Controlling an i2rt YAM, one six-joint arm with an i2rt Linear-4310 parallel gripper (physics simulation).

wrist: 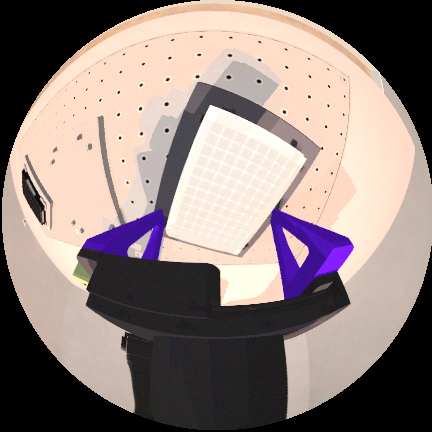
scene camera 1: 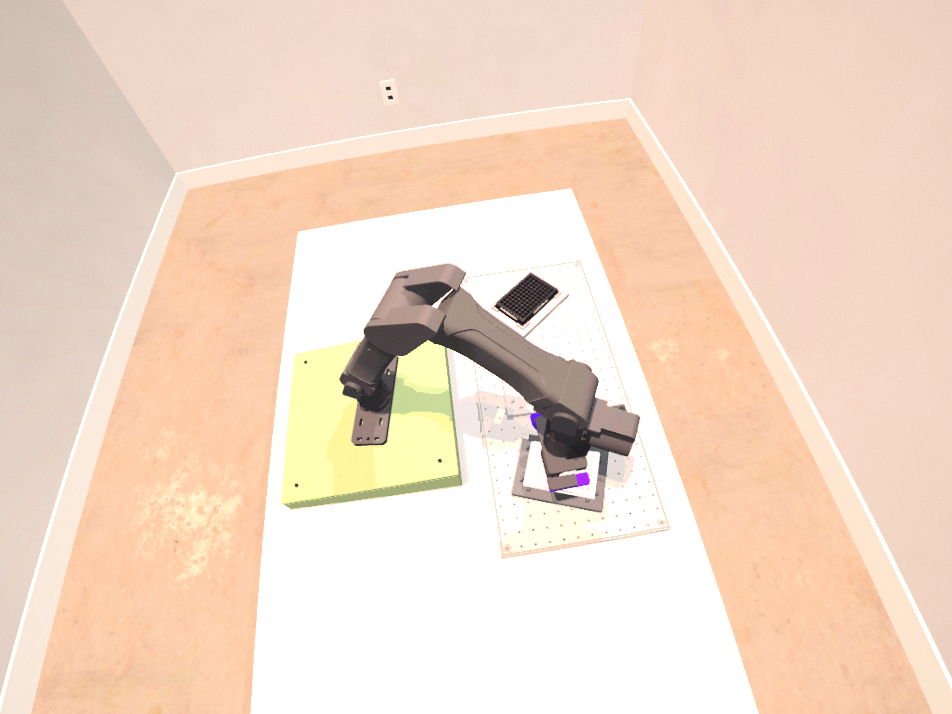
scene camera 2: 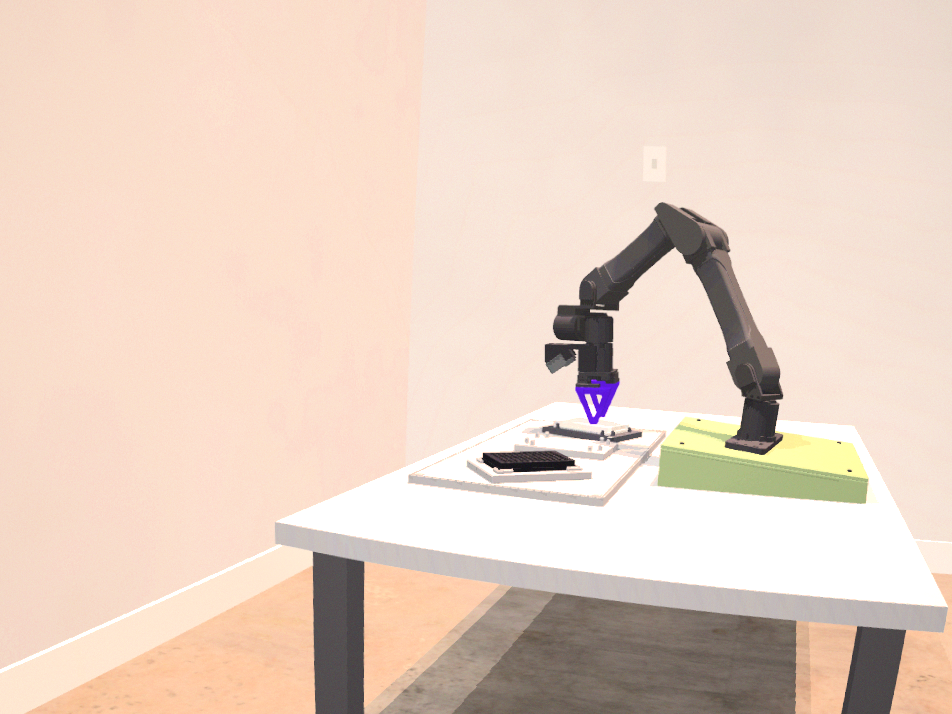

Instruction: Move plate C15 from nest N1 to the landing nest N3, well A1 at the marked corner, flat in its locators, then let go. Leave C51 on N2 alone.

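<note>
A white gridded plate [scene camera 1: 535, 470] [scene camera 2: 572, 423] [wrist: 235, 175] lies in the dark nest [scene camera 1: 565, 502] [scene camera 2: 630, 435] [wrist: 175, 155]. My gripper [scene camera 1: 559, 453] [scene camera 2: 593, 420] [wrist: 217, 214] is open and empty above this plate, its purple fingers spread toward opposite sides of it. Whether a fingertip touches is unclear. A black plate [scene camera 1: 528, 298] [scene camera 2: 528, 460] [wrist: 34, 197] sits in a white nest [scene camera 1: 547, 315] [scene camera 2: 530, 475]. A light nest with small pegs [scene camera 2: 565, 447] [wrist: 65, 175] stands between them and holds no plate. Plate and nest labels and the A1 mark are not readable.
The nests stand on a perforated board [scene camera 1: 538, 537] [scene camera 2: 453, 472] [wrist: 300, 100] on the white table [scene camera 1: 384, 614] [scene camera 2: 461, 530]. The arm's base is bolted to a green block [scene camera 1: 322, 430] [scene camera 2: 738, 481] beside the board. The arm hides part of the board in scene camera 1.
</note>
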